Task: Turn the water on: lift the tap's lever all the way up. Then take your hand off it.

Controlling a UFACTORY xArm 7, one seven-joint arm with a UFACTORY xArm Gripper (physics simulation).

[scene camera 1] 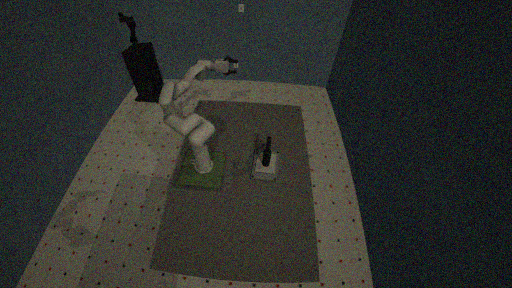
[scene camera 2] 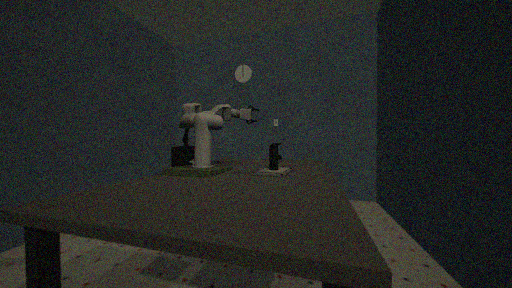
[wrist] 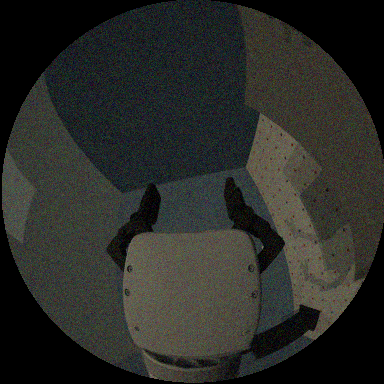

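Where they show: gripper, between the fingertips: [scene camera 1: 237, 66] [scene camera 2: 258, 115] [wrist: 190, 187]; arm's base, origin of its link: [scene camera 1: 203, 165] [scene camera 2: 202, 167].
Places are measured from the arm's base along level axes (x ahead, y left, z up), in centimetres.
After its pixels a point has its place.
Observation:
The tap [scene camera 1: 267, 152] {x 39.9, y 8.3, z 12.4 cm} [scene camera 2: 274, 156] {x 41.0, y 6.9, z 6.4 cm} is a dark upright post on a pale base [scene camera 1: 265, 175] [scene camera 2: 284, 171], standing on the table to the right of the arm's foot. A small dark part sticks out at its top in scene camera 2; the image is too dark and grainy to tell the lever's angle. My gripper [scene camera 1: 237, 66] {x 10.8, y 64.6, z 36.0 cm} [scene camera 2: 257, 115] {x 10.8, y 64.6, z 36.0 cm} [wrist: 190, 187] {x 10.8, y 64.6, z 36.0 cm} is open, its two dark fingers wide apart with nothing between them. It is well above the tap and apart from it, up and to the left in scene camera 2. The tap does not show in the wrist view.
The arm stands on a green board [scene camera 1: 195, 181] {x -2.0, y -12.7, z 0.9 cm} [scene camera 2: 220, 172] {x 13.9, y -3.2, z -1.8 cm} on the brown table [scene camera 1: 240, 240] {x 31.3, y -43.1, z -2.3 cm} [scene camera 2: 210, 210] {x 39.9, y -50.7, z -2.3 cm}. A tall black box-like object [scene camera 1: 144, 70] [scene camera 2: 181, 156] stands behind the arm at the left. A round clock [scene camera 2: 243, 73] hangs on the wall.

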